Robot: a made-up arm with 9 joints. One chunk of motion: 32 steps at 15 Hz.
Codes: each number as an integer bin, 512 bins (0 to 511) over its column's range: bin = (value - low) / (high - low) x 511, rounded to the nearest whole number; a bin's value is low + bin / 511 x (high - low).
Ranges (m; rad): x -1..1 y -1..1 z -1..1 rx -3.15..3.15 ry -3.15..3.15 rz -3.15..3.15
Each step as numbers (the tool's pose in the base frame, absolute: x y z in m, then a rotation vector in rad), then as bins.
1 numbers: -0.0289 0.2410 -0.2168 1.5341 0.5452 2.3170
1 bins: 248 317 200 380 300 443
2 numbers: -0.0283 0.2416 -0.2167 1.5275 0.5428 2.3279
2 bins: 248 317 200 379 300 444
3 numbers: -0.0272 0.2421 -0.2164 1.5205 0.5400 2.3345
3 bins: 249 317 200 379 299 445
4 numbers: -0.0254 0.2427 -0.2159 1.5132 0.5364 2.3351
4 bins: 249 318 200 378 299 445
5 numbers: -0.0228 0.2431 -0.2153 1.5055 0.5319 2.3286
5 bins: 250 318 200 378 299 444
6 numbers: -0.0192 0.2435 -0.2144 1.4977 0.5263 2.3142
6 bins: 251 318 201 377 298 443
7 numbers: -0.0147 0.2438 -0.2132 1.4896 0.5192 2.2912
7 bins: 252 318 201 376 298 441
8 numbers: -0.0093 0.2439 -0.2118 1.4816 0.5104 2.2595
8 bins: 253 318 201 376 297 439
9 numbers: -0.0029 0.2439 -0.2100 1.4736 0.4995 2.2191
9 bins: 255 318 202 375 296 435
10 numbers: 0.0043 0.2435 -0.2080 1.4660 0.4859 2.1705
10 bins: 257 318 202 374 295 432
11 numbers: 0.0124 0.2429 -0.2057 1.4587 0.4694 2.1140
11 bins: 259 318 203 374 294 427
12 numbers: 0.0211 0.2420 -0.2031 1.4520 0.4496 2.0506
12 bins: 261 317 204 373 292 422
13 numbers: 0.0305 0.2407 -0.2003 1.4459 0.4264 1.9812
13 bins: 263 317 204 373 290 416
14 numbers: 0.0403 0.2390 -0.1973 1.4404 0.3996 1.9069
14 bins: 266 317 205 372 288 410
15 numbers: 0.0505 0.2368 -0.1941 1.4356 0.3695 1.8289
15 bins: 268 316 206 372 285 404
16 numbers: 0.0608 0.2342 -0.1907 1.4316 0.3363 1.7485
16 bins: 271 315 207 372 283 397
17 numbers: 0.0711 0.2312 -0.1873 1.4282 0.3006 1.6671
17 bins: 274 315 208 371 280 391
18 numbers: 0.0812 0.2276 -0.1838 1.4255 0.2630 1.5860
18 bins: 276 314 209 371 277 384
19 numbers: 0.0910 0.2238 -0.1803 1.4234 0.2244 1.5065
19 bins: 279 313 209 371 274 378
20 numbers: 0.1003 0.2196 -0.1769 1.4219 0.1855 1.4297
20 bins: 281 312 210 371 271 371
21 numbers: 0.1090 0.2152 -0.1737 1.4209 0.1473 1.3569
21 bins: 283 310 211 371 267 366
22 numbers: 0.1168 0.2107 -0.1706 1.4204 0.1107 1.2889
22 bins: 285 309 212 371 264 360
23 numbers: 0.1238 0.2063 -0.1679 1.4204 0.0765 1.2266
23 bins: 287 308 213 371 262 355
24 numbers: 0.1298 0.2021 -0.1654 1.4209 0.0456 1.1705
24 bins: 289 307 213 371 259 350
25 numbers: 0.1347 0.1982 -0.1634 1.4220 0.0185 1.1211
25 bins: 290 306 214 371 257 346
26 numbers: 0.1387 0.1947 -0.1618 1.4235 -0.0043 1.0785
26 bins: 291 305 214 371 255 343
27 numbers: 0.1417 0.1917 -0.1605 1.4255 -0.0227 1.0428
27 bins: 292 304 214 371 254 340
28 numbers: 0.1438 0.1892 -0.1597 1.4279 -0.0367 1.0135
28 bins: 292 304 215 371 253 338
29 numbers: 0.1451 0.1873 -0.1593 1.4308 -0.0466 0.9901
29 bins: 293 303 215 372 252 336
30 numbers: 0.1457 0.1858 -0.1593 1.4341 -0.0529 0.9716
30 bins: 293 303 215 372 251 334
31 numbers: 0.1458 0.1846 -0.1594 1.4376 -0.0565 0.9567
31 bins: 293 303 215 372 251 333
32 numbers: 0.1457 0.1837 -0.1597 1.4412 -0.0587 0.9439
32 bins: 293 302 215 372 251 332
